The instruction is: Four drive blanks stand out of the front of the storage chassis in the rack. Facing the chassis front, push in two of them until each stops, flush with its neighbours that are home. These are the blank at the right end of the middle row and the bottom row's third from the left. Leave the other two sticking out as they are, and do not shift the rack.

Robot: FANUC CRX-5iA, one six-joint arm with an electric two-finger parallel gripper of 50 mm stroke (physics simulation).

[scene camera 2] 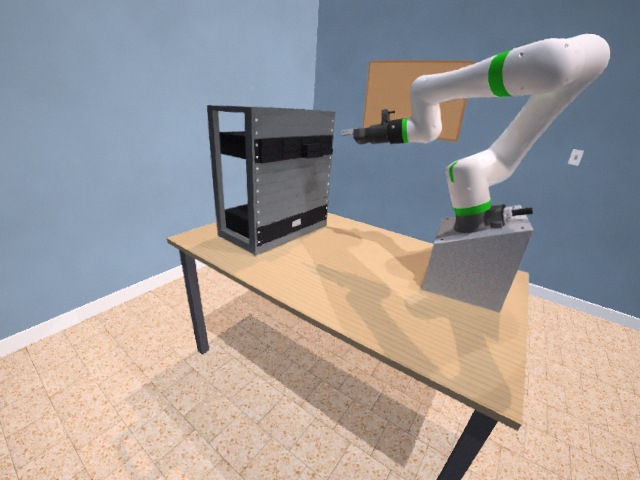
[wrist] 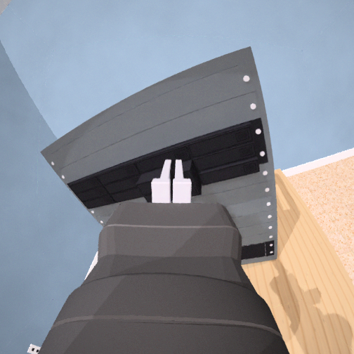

Observation:
The pictures show: my gripper and a grey rack.

